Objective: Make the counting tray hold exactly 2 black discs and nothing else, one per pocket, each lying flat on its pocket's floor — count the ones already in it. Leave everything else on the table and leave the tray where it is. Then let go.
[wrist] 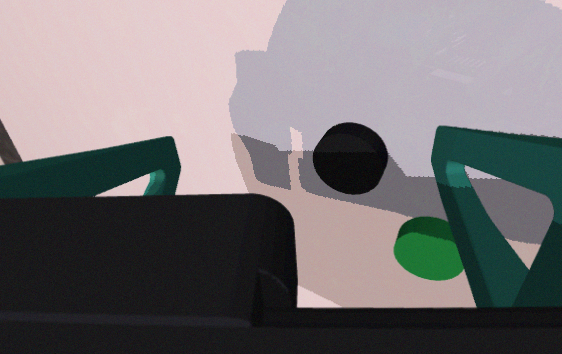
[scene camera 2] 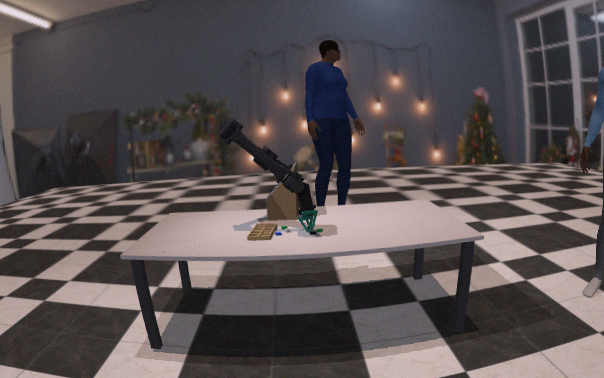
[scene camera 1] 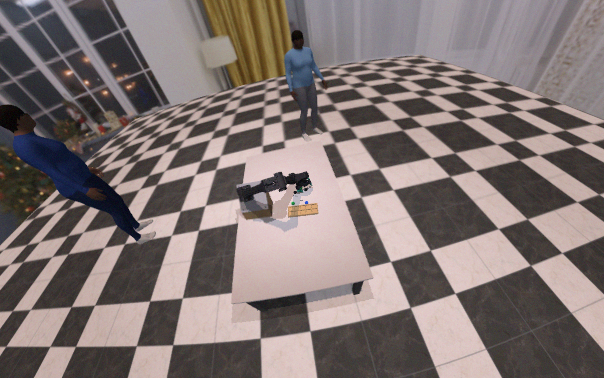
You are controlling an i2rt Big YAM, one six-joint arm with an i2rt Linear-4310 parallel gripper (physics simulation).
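The wooden counting tray [scene camera 1: 303, 214] [scene camera 2: 259, 238] lies on the table; its pockets are too small to read, and no disc can be made out in them. My gripper [scene camera 2: 308, 229] [wrist: 301, 147] is open and empty, low over the table on the far side of the loose discs from the tray. In the wrist view a black disc [wrist: 350, 158] lies flat between the spread green fingers, nearer the right one. A dark disc [scene camera 2: 313, 232] also shows by the fingertips in scene camera 2. In scene camera 1 the arm partly hides this spot.
A green disc [wrist: 425, 252] [scene camera 2: 320, 230] lies by the right finger, partly behind it in the wrist view. A blue disc [scene camera 1: 306, 202] [scene camera 2: 278, 233] and another green disc [scene camera 1: 293, 203] [scene camera 2: 284, 227] lie beside the tray. The arm's box-shaped base [scene camera 2: 281, 205] stands behind.
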